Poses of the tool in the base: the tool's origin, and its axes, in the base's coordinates. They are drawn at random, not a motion.
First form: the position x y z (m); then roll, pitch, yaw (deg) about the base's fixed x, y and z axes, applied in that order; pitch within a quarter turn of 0, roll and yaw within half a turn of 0.
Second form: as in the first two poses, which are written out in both.
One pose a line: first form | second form
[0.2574 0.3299 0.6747 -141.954 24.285 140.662] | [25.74 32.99 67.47 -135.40 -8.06 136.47]
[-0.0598 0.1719 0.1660 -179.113 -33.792 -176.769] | [-5.98 17.19 16.60 175.52 -33.67 176.78]
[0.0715 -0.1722 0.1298 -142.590 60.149 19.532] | [7.15 -17.22 12.98 26.22 -58.47 -139.12]
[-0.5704 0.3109 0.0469 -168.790 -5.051 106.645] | [-57.04 31.09 4.69 -106.97 -12.18 -178.41]
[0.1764 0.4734 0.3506 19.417 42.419 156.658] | [17.64 47.34 35.06 139.47 -26.90 -38.68]
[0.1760 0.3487 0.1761 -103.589 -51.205 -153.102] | [17.60 34.87 17.61 125.55 16.05 98.81]
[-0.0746 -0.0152 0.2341 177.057 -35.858 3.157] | [-7.46 -1.52 23.41 -1.77 35.94 178.65]
